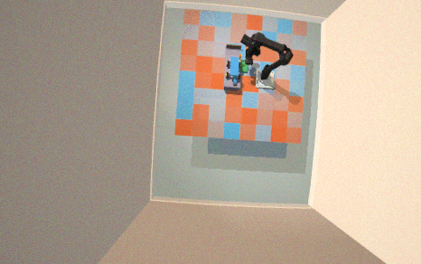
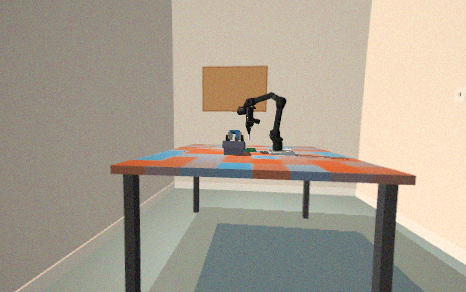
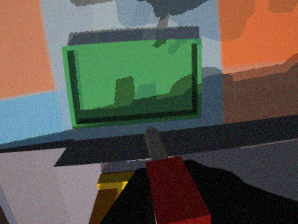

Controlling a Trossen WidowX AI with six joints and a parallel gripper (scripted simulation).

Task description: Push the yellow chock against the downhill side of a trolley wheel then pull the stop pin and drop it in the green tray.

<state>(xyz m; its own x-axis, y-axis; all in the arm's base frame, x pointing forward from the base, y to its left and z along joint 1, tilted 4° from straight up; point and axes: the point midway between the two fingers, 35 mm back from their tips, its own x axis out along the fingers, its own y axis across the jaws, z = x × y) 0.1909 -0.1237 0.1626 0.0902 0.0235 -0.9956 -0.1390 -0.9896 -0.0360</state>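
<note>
Now: gripper tip 20 mm past the green tray and 140 mm above it. Also, from my gripper tip: blue trolley (120 mm ahead, 70 mm to the left, 20 mm below); red-headed stop pin (right at my gripper tip); yellow chock (50 mm ahead, 20 mm to the right, 50 mm below).
</note>
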